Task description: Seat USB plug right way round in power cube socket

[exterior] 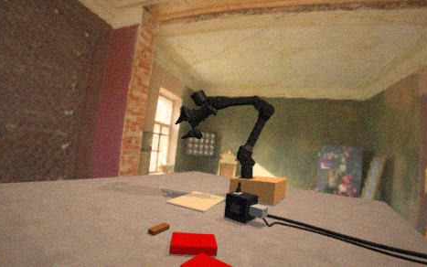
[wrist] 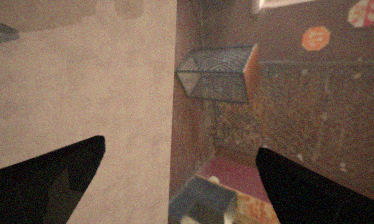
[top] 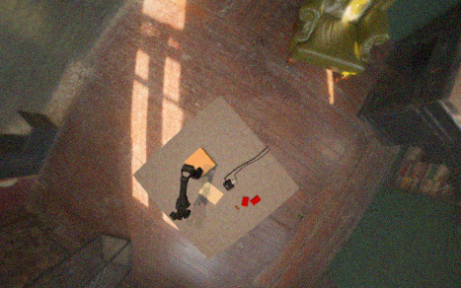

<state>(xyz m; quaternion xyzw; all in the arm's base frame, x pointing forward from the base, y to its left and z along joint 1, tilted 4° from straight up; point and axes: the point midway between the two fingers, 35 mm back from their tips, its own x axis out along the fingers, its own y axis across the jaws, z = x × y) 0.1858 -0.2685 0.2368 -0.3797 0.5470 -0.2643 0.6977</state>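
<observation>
The dark USB plug lies 440 mm to the left of my gripper tip, 190 mm below it and 90 mm ahead of it. From my gripper tip the other things lie so: small brown block (380 mm to the left, 350 mm ahead, 280 mm below); silver-framed socket (440 mm to the left, 210 mm below, 90 mm ahead); beige flat sheet (280 mm below, 250 mm to the left, 70 mm ahead).
</observation>
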